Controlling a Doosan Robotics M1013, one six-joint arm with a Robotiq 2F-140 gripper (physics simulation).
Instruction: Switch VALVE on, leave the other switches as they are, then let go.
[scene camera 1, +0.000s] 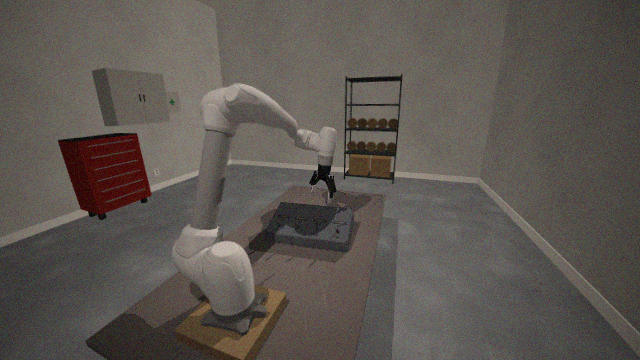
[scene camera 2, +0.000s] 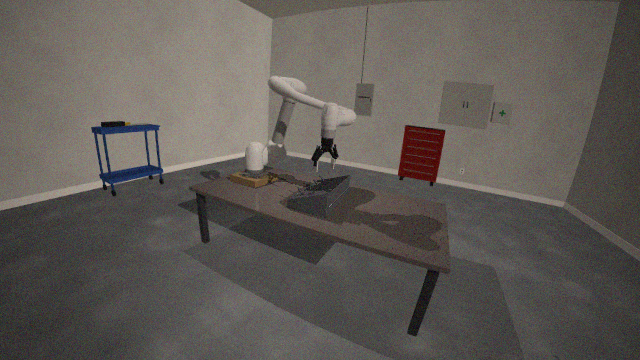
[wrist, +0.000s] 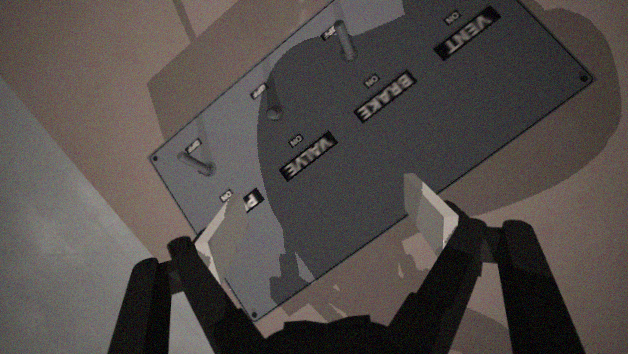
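Where they show: gripper, fingertip midpoint: (scene camera 1: 320, 199) (scene camera 2: 324, 169) (wrist: 323, 200); arm's base, origin of the base link: (scene camera 1: 235, 310) (scene camera 2: 254, 174).
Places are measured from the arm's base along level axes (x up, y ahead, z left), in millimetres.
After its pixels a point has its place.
Note:
The dark switch panel (scene camera 1: 310, 242) @(x -18, y 524, z -161 mm) (scene camera 2: 340, 195) @(x 4, y 794, z -124 mm) (wrist: 475, 100) @(x 77, y 736, z 3 mm) slopes on the table. In the wrist view the VALVE lever (wrist: 273, 113) @(x 79, y 596, z -185 mm) stands up-left of its label (wrist: 308, 156) @(x 54, y 662, z -190 mm), seen nearly end-on; whether it is on or off I cannot tell. The PUMP lever (wrist: 198, 165) @(x 53, y 579, z -304 mm) and the BRAKE lever (wrist: 346, 41) @(x 56, y 588, z -68 mm) lean toward their OFF marks. The VENT label (wrist: 467, 33) @(x 54, y 673, z 50 mm) shows, but its lever is out of the wrist view. My gripper (scene camera 1: 320, 195) @(x 185, y 683, z -192 mm) (scene camera 2: 325, 168) @(x 185, y 683, z -192 mm) (wrist: 323, 200) @(x 185, y 683, z -192 mm) is open and empty, above the panel and apart from the levers. One finger covers part of the PUMP label (wrist: 253, 199) @(x 54, y 658, z -282 mm).
The arm stands on a wooden base (scene camera 1: 272, 305) @(x 0, y 50, z -128 mm) (scene camera 2: 246, 181) @(x -19, y 28, z -146 mm) on the brown table (scene camera 1: 325, 300) @(x -54, y 166, z -313 mm) (scene camera 2: 240, 193) @(x -54, y 100, z -315 mm). A red tool cabinet (scene camera 1: 115, 170) (scene camera 2: 422, 152), a shelf rack (scene camera 1: 374, 79) and a blue cart (scene camera 2: 127, 129) stand away from the table.

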